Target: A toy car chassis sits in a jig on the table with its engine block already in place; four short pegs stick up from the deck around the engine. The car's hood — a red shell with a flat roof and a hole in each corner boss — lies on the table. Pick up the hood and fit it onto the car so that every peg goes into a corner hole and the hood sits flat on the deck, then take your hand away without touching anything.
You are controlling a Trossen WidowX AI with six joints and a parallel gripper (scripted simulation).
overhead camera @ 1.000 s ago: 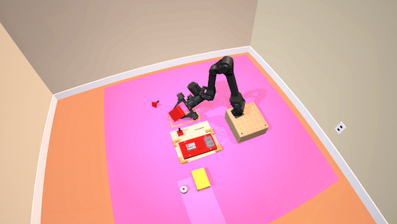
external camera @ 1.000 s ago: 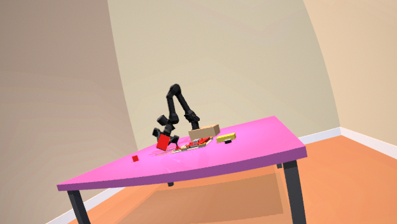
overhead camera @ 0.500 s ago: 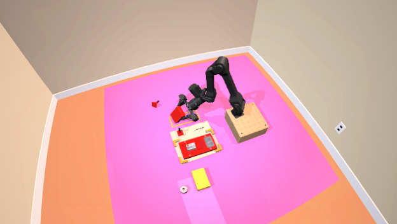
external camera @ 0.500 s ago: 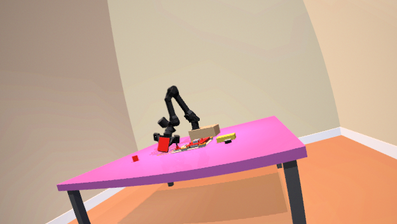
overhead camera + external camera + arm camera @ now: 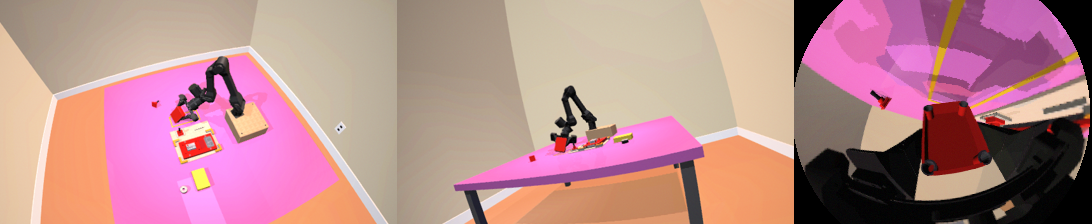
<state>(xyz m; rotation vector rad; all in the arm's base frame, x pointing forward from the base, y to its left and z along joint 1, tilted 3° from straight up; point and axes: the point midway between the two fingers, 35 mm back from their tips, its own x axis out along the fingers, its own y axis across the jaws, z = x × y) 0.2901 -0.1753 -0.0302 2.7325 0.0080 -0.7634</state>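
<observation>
Now: the red hood 1 cm above my gripper tip. Also, from my gripper tip: yellow block (6 cm ahead, 42 cm to the left, 3 cm below).
</observation>
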